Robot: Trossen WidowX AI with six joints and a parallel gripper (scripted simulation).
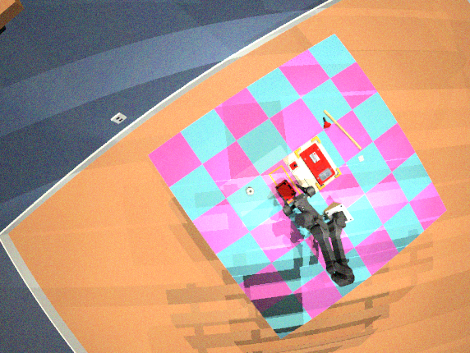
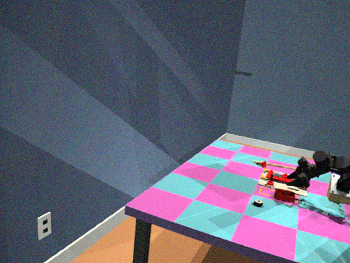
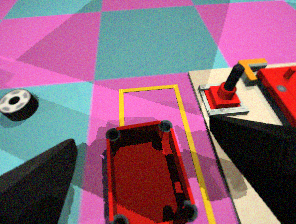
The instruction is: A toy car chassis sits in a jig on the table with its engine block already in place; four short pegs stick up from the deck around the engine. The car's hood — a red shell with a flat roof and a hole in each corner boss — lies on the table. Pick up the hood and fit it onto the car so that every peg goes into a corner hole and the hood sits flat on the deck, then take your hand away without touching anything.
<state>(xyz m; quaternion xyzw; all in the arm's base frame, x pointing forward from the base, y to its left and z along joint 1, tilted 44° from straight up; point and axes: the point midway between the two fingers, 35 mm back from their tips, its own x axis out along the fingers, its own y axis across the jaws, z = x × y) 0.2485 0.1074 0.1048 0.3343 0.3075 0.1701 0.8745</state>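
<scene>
My gripper tip is 7 cm above the red hood and 1 cm past it. Round my gripper tip: wooden stick 46 cm to the right, 9 cm ahead, 8 cm below.
</scene>
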